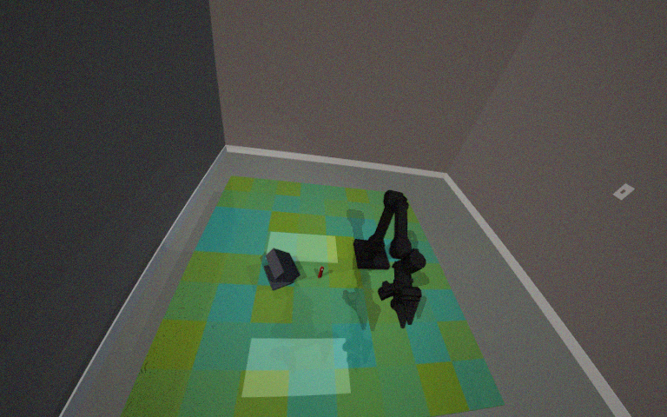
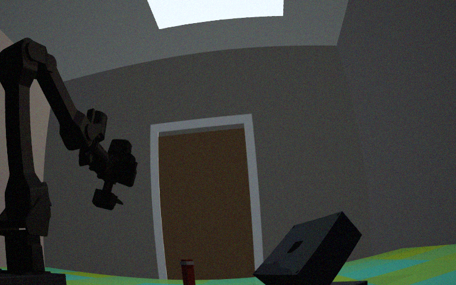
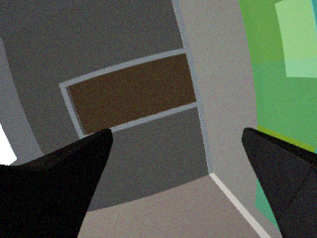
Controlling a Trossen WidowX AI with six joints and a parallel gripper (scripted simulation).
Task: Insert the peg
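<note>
Right now the red peg is 27 cm ahead of my gripper tip, 30 cm to the right of it and 21 cm below it. The rest, counted from my gripper tip: sloped panel: 44 cm ahead, 28 cm to the right, 20 cm below.
</note>
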